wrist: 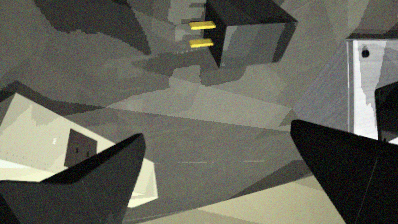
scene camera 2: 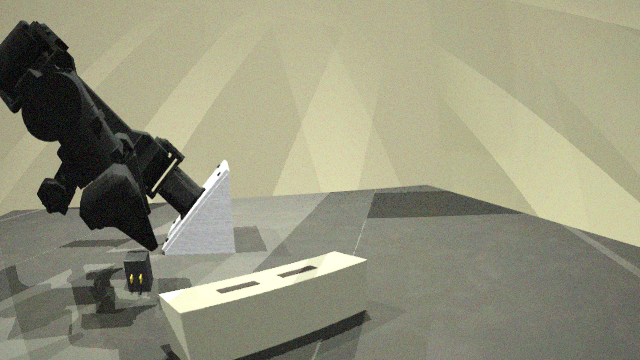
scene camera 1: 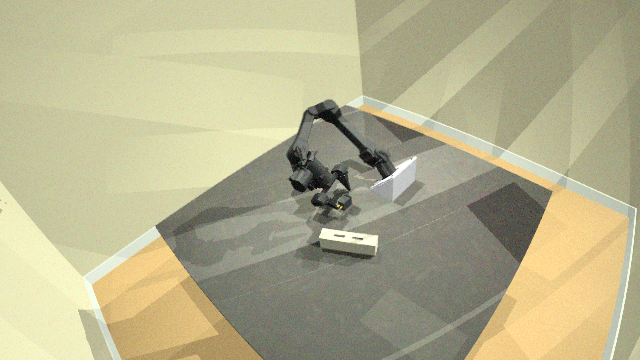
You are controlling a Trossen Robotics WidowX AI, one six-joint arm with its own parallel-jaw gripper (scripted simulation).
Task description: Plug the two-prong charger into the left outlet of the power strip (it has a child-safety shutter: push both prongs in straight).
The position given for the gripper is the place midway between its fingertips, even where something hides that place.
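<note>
So the gripper [scene camera 2: 151, 230] is open and it's holding nothing. You'd find the gripper [wrist: 216, 133] from the wrist too, and there's the gripper [scene camera 1: 344, 199] yet again. There's also a two-prong charger [scene camera 2: 138, 271].
</note>
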